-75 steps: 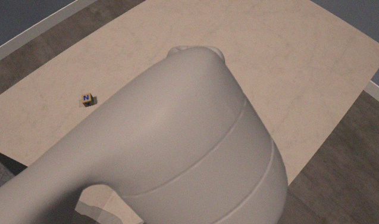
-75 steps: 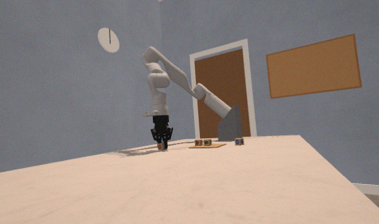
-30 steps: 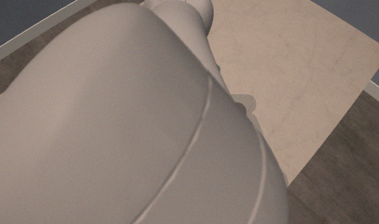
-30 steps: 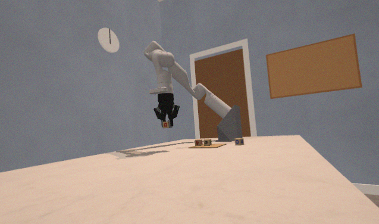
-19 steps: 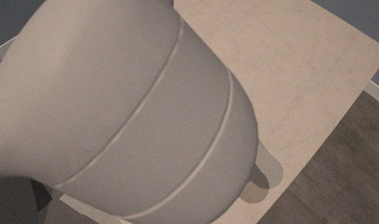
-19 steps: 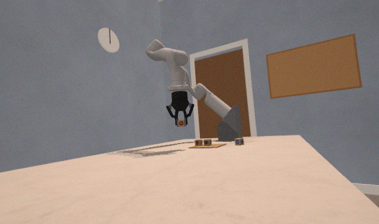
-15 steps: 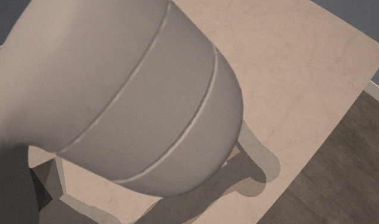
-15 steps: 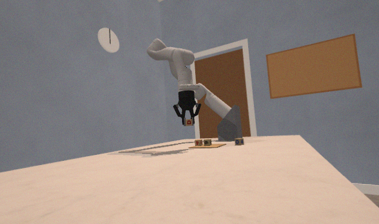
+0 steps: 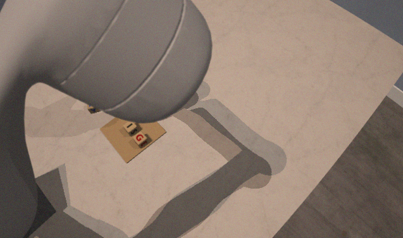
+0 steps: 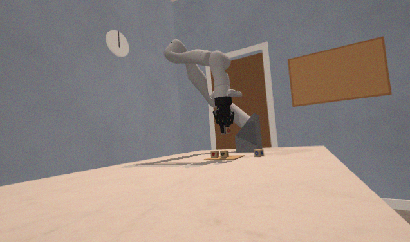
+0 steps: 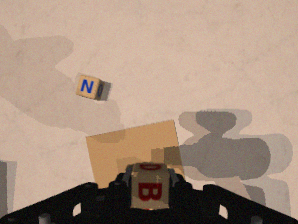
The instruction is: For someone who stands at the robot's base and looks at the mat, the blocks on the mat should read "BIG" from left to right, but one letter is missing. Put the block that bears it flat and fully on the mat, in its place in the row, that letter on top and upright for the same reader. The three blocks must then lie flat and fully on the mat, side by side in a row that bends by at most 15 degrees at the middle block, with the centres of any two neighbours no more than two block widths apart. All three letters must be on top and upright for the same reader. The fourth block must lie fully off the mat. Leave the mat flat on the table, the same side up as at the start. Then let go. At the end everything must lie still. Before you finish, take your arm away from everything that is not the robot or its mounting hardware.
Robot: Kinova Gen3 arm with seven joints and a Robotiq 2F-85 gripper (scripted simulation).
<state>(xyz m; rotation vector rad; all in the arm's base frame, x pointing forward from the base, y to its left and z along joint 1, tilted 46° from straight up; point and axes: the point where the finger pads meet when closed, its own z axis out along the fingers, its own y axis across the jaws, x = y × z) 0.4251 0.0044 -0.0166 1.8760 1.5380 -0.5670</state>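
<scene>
Right now my hand is 120 mm above the mat, 20 mm to the left of it and 20 mm past it. Also, from my hand: letter block: 120 mm to the left, 110 mm below, 70 mm behind; B block: right at my hand.
</scene>
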